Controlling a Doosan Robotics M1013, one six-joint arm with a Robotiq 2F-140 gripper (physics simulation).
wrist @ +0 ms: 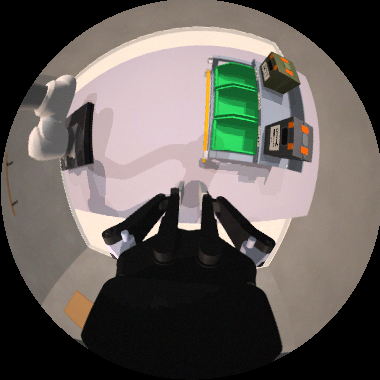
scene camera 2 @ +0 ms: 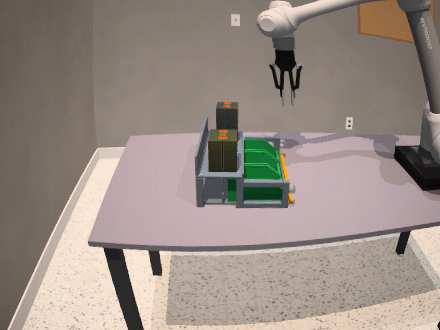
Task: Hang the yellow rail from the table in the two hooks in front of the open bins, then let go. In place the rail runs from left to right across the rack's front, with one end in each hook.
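Where they show: gripper, between the fingertips: [wrist: 191, 187] [scene camera 2: 288, 105]; arm's base, origin of its link: [wrist: 70, 141] [scene camera 2: 432, 158].
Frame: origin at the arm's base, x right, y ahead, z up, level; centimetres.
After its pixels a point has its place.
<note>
The yellow rail [scene camera 2: 284, 167] @[x -4.0, y 69.7, z -4.6 cm] [wrist: 207, 112] @[x -8.6, y 69.8, z -4.6 cm] runs along the rack's front, before the green bins [scene camera 2: 261, 192] [wrist: 234, 102]. It appears to lie low, at or near table level, below both hooks. In the scene view its near end shows below the near hook [scene camera 2: 292, 189] @[x -31.1, y 68.7, z 0.8 cm] [wrist: 210, 60] @[x -29.9, y 69.1, z -0.1 cm], and its far end shows below the far hook [scene camera 2: 282, 143] @[x 7.1, y 70.2, z 0.1 cm] [wrist: 205, 154] @[x 6.6, y 70.5, z -0.1 cm]. In the wrist view one rail end shows past the lower hook, while the other stops short of the upper hook. My gripper [scene camera 2: 288, 103] @[x 13.6, y 67.8, z 13.4 cm] [wrist: 191, 187] @[x 13.6, y 67.8, z 13.4 cm] is open and empty, well above the table beyond the rack's far side, away from the rail.
The grey rack [scene camera 2: 241, 195] @[x -31.4, y 83.7, z -1.4 cm] [wrist: 260, 158] @[x 5.1, y 86.2, z 4.6 cm] stands on the table [scene camera 2: 150, 215] @[x -38.6, y 109.5, z -5.6 cm] [wrist: 145, 95] @[x -16.3, y 45.1, z -5.6 cm]. An olive toolbox [scene camera 2: 222, 152] @[x -28.9, y 89.3, z 10.7 cm] [wrist: 282, 75] @[x -18.9, y 87.6, z 13.1 cm] and a dark grey toolbox [scene camera 2: 227, 117] @[x -5.1, y 89.7, z 13.4 cm] [wrist: 295, 140] @[x 0.3, y 87.2, z 16.6 cm] stand on its upper shelf. The robot's black base [scene camera 2: 417, 167] @[x -9.1, y 12.4, z -0.5 cm] [wrist: 80, 137] @[x -0.7, y 11.8, z -0.2 cm] is at the table's other end.
</note>
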